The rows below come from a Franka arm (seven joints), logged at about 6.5 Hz.
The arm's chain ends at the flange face. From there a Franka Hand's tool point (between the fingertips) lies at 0.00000 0.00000 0.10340 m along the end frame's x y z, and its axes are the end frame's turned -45 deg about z.
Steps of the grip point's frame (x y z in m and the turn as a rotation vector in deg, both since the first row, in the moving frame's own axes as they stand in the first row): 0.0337, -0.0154, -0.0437, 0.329, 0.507, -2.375; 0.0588, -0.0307, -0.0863, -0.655, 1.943, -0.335; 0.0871, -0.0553, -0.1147, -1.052, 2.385, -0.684; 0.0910, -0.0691, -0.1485, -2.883, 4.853, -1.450
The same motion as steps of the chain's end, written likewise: 0.0127, -0.0336, -0.0437, 0.591, 0.126, -2.375; 0.0166, -0.0616, -0.0862, 0.911, 1.837, -0.335; 0.0181, -0.0990, -0.1146, 0.943, 2.430, -0.684; 0.0057, -0.1106, -0.1480, 1.393, 5.470, -1.450
